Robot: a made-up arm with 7 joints.
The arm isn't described. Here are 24 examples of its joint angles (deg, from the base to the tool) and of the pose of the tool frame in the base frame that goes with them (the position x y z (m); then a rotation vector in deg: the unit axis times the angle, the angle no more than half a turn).
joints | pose
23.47 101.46 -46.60 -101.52 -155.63 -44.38 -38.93 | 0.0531 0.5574 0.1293 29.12 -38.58 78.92
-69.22 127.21 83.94 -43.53 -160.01 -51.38 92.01 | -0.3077 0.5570 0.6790 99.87 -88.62 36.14
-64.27 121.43 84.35 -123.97 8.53 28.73 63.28 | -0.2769 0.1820 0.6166 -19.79 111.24 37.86
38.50 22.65 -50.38 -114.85 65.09 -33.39 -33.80 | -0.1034 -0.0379 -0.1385 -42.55 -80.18 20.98
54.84 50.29 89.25 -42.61 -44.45 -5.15 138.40 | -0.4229 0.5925 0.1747 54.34 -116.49 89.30
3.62 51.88 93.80 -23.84 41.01 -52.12 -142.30 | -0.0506 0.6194 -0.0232 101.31 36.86 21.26
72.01 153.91 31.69 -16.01 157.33 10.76 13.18 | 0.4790 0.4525 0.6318 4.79 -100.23 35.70
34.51 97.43 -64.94 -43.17 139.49 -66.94 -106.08 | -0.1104 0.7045 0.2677 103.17 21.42 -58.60
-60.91 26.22 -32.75 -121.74 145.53 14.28 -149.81 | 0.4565 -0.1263 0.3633 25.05 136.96 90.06
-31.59 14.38 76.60 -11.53 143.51 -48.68 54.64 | 0.3540 0.1687 -0.2722 -16.50 3.70 -85.54
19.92 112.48 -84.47 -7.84 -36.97 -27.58 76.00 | -0.0533 0.6935 0.5790 58.37 55.26 -26.06
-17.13 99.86 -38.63 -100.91 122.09 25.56 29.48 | 0.3298 0.4501 0.2907 -39.91 -36.93 39.33
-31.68 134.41 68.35 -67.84 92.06 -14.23 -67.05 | -0.1826 0.2717 0.8953 -81.93 122.43 16.17
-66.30 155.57 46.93 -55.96 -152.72 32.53 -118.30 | -0.4840 0.2220 0.8294 -35.68 115.99 64.90
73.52 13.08 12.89 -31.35 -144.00 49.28 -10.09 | -0.7077 0.0588 0.0001 5.62 81.26 -126.38
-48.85 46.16 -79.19 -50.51 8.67 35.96 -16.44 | 0.5457 0.2358 -0.0534 48.90 -13.34 -82.61
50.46 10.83 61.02 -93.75 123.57 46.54 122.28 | -0.3289 0.3570 -0.0196 79.57 4.83 -100.77
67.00 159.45 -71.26 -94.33 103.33 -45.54 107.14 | 0.1705 0.5190 0.4567 26.14 -45.58 67.98
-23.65 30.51 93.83 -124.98 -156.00 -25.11 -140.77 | 0.1049 0.4478 0.1760 -8.71 165.70 -58.20
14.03 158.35 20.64 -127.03 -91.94 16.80 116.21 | 0.3513 0.1028 0.5866 36.62 -62.20 -145.28
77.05 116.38 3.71 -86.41 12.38 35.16 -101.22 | 0.0785 0.5906 0.2088 14.82 95.05 -145.85
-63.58 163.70 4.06 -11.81 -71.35 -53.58 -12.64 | -0.4836 0.3525 0.7502 122.42 26.66 -28.23
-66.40 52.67 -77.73 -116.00 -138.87 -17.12 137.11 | 0.5058 0.0112 0.1844 -1.72 -74.59 -132.85
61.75 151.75 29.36 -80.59 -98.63 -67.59 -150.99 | 0.4755 0.3595 0.4444 45.85 -8.00 -0.87
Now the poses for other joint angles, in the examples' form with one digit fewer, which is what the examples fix.
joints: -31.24 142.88 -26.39 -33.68 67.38 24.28 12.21
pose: -0.039 0.495 0.875 85.2 -84.8 32.9
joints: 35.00 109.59 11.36 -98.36 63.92 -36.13 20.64
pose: 0.248 0.470 0.351 -15.6 -94.7 -36.3
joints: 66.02 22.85 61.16 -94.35 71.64 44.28 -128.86
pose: -0.377 0.409 0.119 33.7 3.5 -48.8
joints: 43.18 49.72 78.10 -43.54 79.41 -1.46 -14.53
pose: -0.346 0.612 0.131 64.1 -90.9 77.2
